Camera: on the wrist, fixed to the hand. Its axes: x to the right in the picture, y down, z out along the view.
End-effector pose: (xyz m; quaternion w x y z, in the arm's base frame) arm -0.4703 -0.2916 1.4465 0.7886 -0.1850 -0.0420 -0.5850
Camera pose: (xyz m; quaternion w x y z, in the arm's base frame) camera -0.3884 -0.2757 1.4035 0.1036 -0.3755 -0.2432 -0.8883
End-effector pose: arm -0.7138 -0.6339 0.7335 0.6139 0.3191 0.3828 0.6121
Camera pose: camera -0.7791 -0.6323 0.8009 0.9755 0.0042 0.2199 -0.0056
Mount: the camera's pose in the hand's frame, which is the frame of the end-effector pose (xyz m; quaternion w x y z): -0.0010 0.0912 -0.0222 0.6810 -0.1720 -0.2428 -0.6691
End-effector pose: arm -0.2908 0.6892 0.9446 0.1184 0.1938 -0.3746 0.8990
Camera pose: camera -0.3283 0.6421 0.8726 0.6245 0.5805 -0.3088 0.4215
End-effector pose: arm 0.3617 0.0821 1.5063 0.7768 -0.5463 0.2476 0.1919
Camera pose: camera 0.3051 0.0912 1.4319 0.6236 -0.6247 -0.4185 -0.2138
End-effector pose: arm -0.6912 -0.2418 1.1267 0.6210 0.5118 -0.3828 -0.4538
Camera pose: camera -0.6550 -0.2286 1.2123 0.1143 0.3877 0.0090 -0.9146
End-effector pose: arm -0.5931 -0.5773 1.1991 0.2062 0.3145 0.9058 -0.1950
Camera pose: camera -0.5387 -0.5008 1.1978 0.2840 -0.4747 0.8108 -0.1913
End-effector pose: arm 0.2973 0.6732 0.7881 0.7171 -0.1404 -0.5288 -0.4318
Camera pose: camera 0.3814 0.7127 0.8016 0.0469 0.0300 -0.5539 -0.8307
